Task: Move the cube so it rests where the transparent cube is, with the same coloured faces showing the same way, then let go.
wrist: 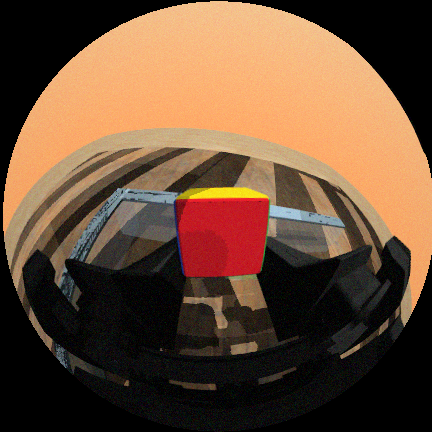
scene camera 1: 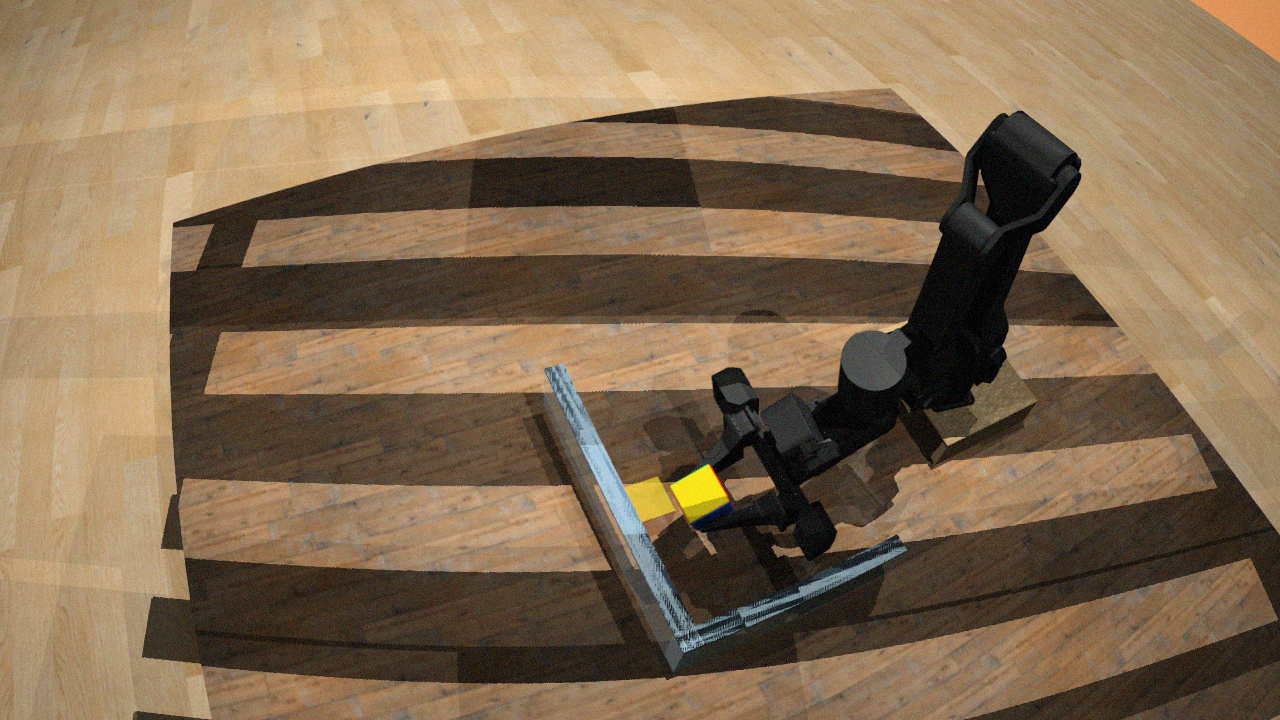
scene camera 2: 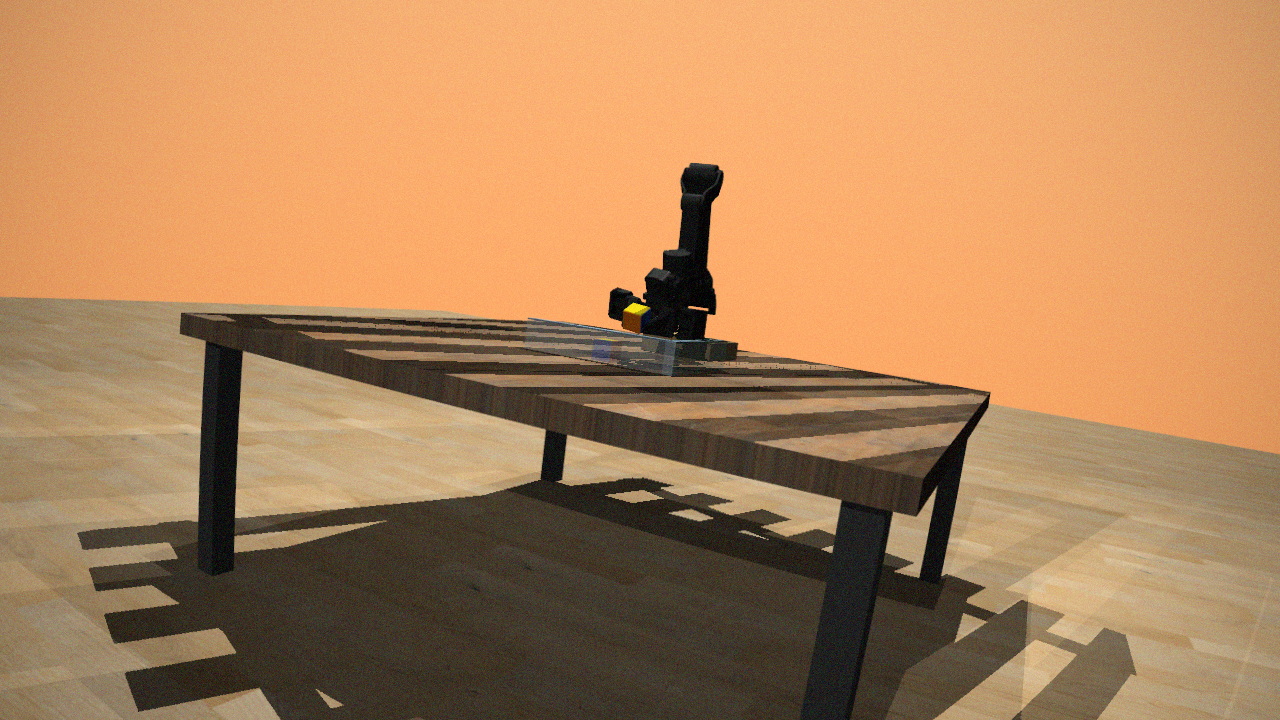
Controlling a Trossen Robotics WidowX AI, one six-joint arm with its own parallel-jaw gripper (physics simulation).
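Where they show: gripper, fingertip midpoint: [wrist: 218, 236] [scene camera 1: 688, 510] [scene camera 2: 632, 327]; arm's base at its link origin: [scene camera 1: 943, 386].
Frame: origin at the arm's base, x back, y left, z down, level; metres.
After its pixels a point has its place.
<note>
The cube [scene camera 1: 700, 494] {x -0.345, y 0.100, z -0.063 m} [scene camera 2: 635, 317] {x -0.360, y 0.108, z -0.047 m} [wrist: 222, 237] {x -0.321, y 0.093, z -0.055 m} has yellow on top, red toward the wrist camera, blue on the left and green on the right in the wrist view. My gripper [scene camera 1: 716, 497] {x -0.348, y 0.095, z -0.026 m} is shut on it and holds it above the table, roughly level. The transparent cube [scene camera 1: 649, 499] [scene camera 2: 605, 349] stands low on the table by the long wall, just left of the held cube in scene camera 1. Its top is yellow. In scene camera 2 its left front side looks blue, while the held cube shows orange there. In the wrist view it is mostly hidden behind the held cube.
An L-shaped see-through wall with a pale blue top edge [scene camera 1: 604, 470] {x -0.409, y 0.035, z -0.019 m} [wrist: 300, 216] {x -0.410, y 0.007, z -0.019 m} borders the transparent cube; its shorter arm [scene camera 1: 796, 591] {x -0.275, y 0.195, z -0.019 m} runs toward the lower right in scene camera 1. The arm's base block [scene camera 1: 984, 413] {x 0.039, y 0.048, z 0.000 m} is at the right. Striped shadows cross the table [scene camera 1: 358, 358] {x -0.640, y -0.188, z 0.041 m} [scene camera 2: 626, 429] {x -0.789, y 0.446, z 0.058 m}.
</note>
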